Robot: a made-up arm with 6 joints. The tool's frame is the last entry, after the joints.
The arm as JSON. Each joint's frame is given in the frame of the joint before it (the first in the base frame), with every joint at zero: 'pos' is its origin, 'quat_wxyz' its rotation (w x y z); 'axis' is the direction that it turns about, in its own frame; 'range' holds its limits. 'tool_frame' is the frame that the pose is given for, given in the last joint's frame.
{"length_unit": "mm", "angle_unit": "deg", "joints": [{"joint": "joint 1", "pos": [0.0, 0.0, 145.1], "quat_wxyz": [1.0, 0.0, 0.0, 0.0], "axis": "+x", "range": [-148.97, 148.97]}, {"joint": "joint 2", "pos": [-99.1, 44.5, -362.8], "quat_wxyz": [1.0, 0.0, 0.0, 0.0], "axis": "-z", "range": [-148.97, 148.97]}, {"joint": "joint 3", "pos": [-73.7, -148.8, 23.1], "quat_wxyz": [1.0, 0.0, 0.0, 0.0], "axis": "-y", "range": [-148.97, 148.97]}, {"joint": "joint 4", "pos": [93.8, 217.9, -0.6], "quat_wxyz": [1.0, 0.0, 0.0, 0.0], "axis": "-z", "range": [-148.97, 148.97]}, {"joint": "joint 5", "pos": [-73.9, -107.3, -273.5], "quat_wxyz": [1.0, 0.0, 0.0, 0.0], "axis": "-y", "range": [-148.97, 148.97]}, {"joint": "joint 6", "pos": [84.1, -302.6, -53.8], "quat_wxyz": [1.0, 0.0, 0.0, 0.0], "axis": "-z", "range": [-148.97, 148.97]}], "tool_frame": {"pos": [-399.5, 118.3, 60.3], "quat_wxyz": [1.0, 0.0, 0.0, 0.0]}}
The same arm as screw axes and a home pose.
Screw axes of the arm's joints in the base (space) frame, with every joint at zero. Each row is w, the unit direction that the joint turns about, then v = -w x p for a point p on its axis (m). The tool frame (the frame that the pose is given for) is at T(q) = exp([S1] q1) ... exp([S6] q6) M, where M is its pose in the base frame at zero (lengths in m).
S1 = (1, 0, 0, 0, 0.1451, 0)
S2 = (0, 0, -1, -0.0445, -0.0991, 0)
S3 = (0, -1, 0, -0.1946, 0, 0.1728)
S4 = (0, 0, -1, -0.1136, -0.079, 0)
S5 = (0, -1, 0, -0.4687, 0, 0.1529)
S6 = (0, 0, -1, 0.2963, -0.0688, 0)
M: xyz -0.4683 -0.178 -0.4622 (m) rpy 0 0 0 (rad, as in URDF)
Joint limits (rad, base to tool): -2.6..2.6 -2.6..2.6 -2.6..2.6 -2.6..2.6 -2.6..2.6 -2.6..2.6

